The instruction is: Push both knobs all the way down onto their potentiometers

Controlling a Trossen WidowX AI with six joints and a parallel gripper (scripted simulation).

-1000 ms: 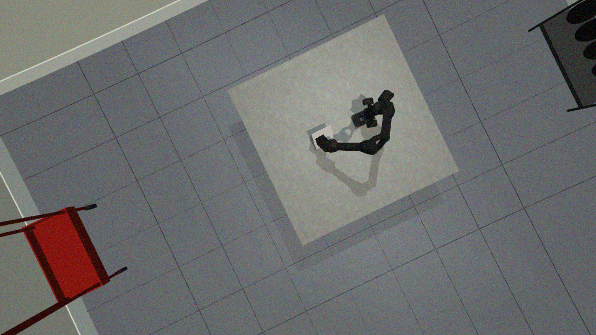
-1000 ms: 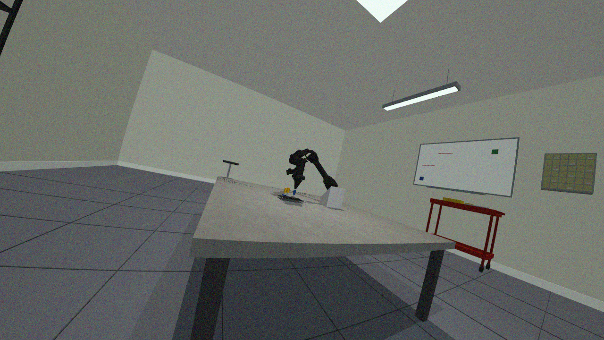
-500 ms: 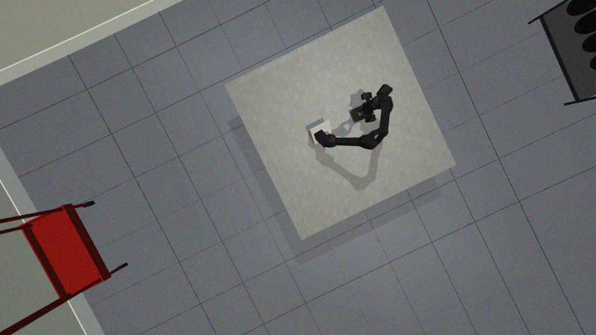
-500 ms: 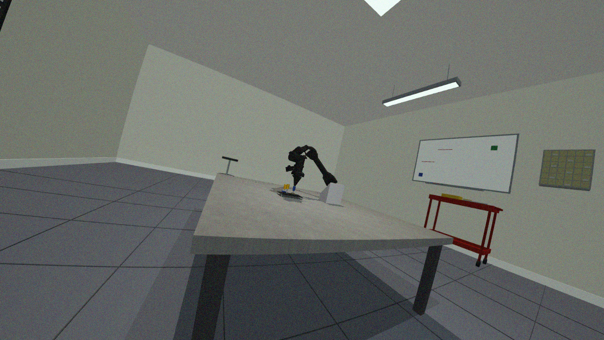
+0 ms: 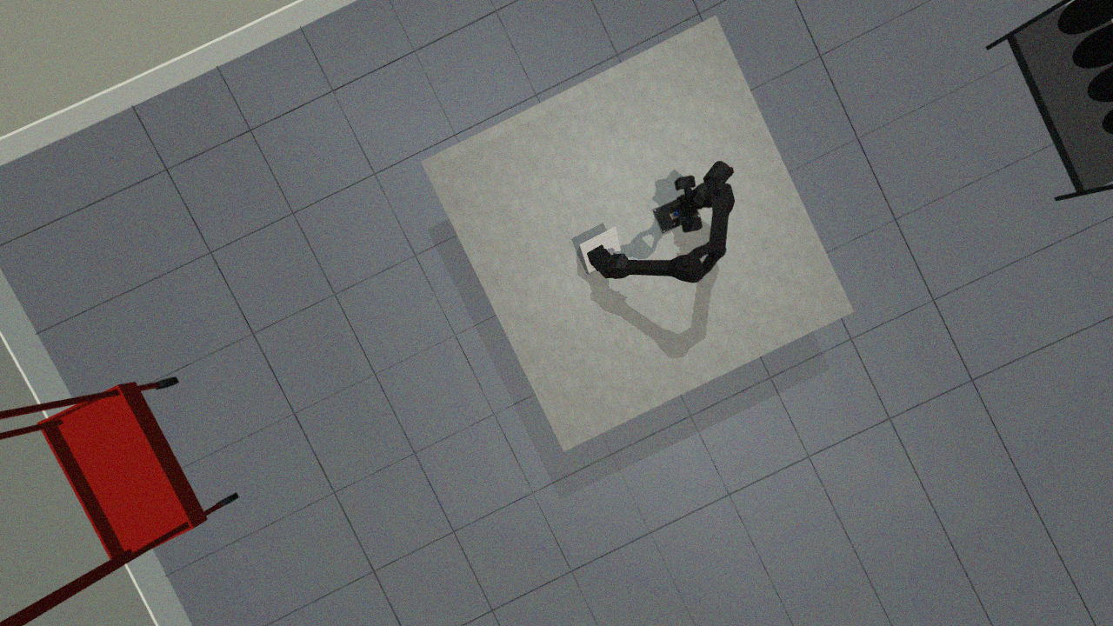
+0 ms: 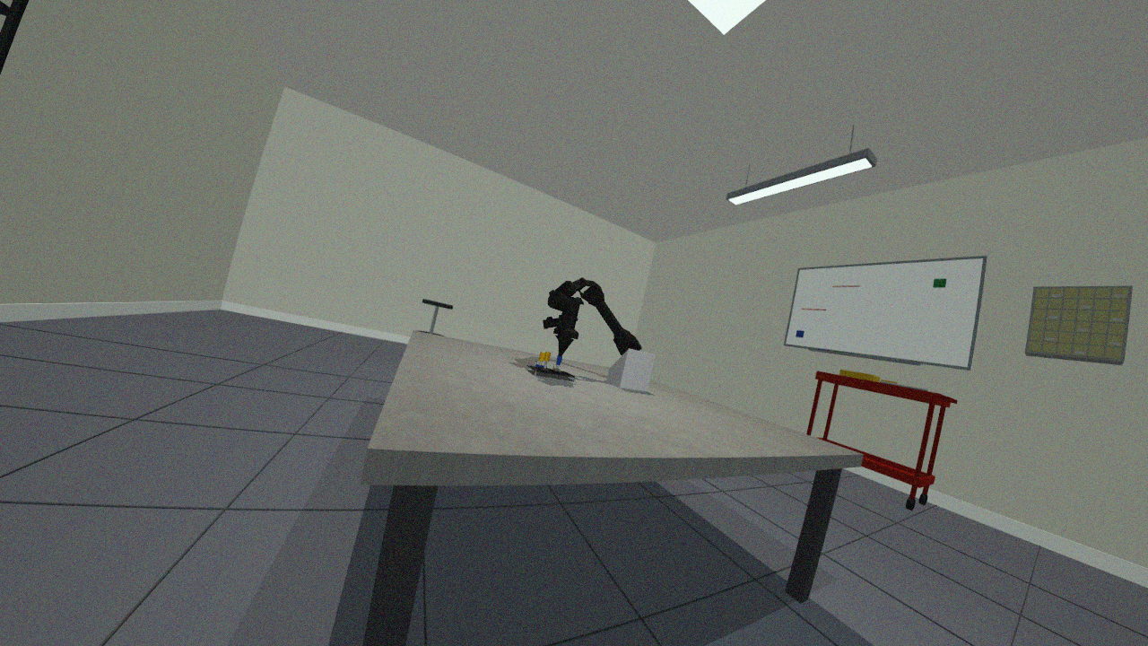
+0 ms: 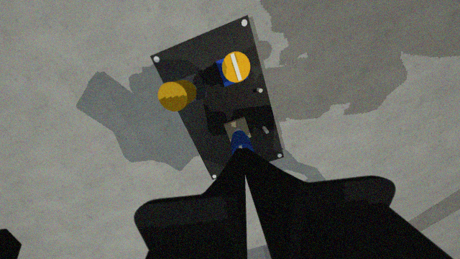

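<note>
Right now my gripper tip is 10 mm above the blue knob.
</note>
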